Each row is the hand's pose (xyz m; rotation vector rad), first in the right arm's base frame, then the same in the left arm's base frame.
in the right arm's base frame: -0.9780 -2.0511 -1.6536 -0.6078 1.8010 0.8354
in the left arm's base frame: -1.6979 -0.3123 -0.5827 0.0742 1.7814 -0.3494
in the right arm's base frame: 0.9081 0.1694 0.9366 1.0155 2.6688 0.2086
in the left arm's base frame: 1.2896 0.1922 1.8703 1.9139 1.5535 -0.4526
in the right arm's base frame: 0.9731 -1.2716 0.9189 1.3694 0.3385 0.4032
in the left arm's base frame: 0.0448 -0.4348 2.2422 0.8908 -0.4653 -0.4190
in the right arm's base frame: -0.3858 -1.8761 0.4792 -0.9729 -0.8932 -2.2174
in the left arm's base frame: -1.1452 0.2264 1.4992 1.1962 0.7722 2.0985
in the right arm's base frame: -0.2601 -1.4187 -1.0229 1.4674 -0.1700 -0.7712
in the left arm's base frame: -0.7694 -0.3616 0.0870 0.9453 -1.2735 -1.3212
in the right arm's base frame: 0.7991 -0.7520 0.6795 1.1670 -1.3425 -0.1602
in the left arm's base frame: 0.4096 -0.1966 1.8326 -0.0025 -1.9485 -0.4917
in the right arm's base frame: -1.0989 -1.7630 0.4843 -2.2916 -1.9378 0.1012
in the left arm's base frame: -1.3756 0.8473 1.2116 2.8135 0.4197 -0.1616
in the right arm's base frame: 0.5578 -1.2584 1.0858 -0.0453 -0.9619 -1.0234
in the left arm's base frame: -0.1265 -0.0211 2.2346 -0.9297 -1.3662 -1.7845
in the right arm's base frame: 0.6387 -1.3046 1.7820 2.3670 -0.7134 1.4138
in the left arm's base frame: -0.0895 0.2046 2.8987 1.1477 -1.2820 1.1075
